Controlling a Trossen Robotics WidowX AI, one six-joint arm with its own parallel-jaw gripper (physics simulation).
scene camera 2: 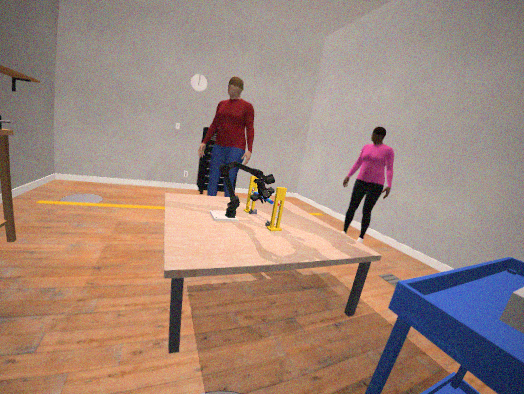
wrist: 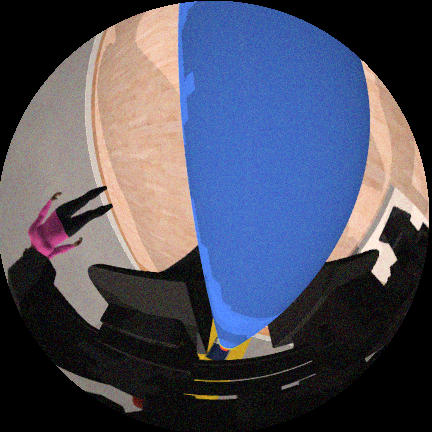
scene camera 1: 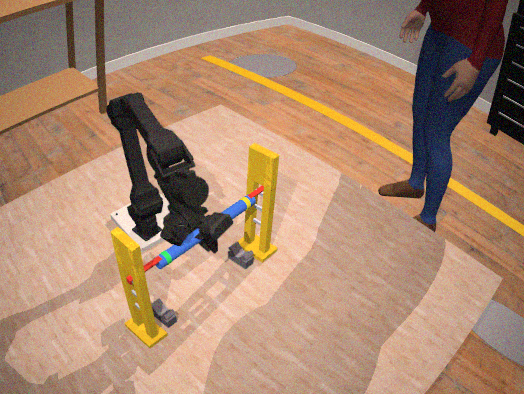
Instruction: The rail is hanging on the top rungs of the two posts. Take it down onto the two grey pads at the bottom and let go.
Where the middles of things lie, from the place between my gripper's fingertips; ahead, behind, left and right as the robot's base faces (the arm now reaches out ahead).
My hand is 20 mm past the blue rail (wrist: 275,130) and 50 mm below it.
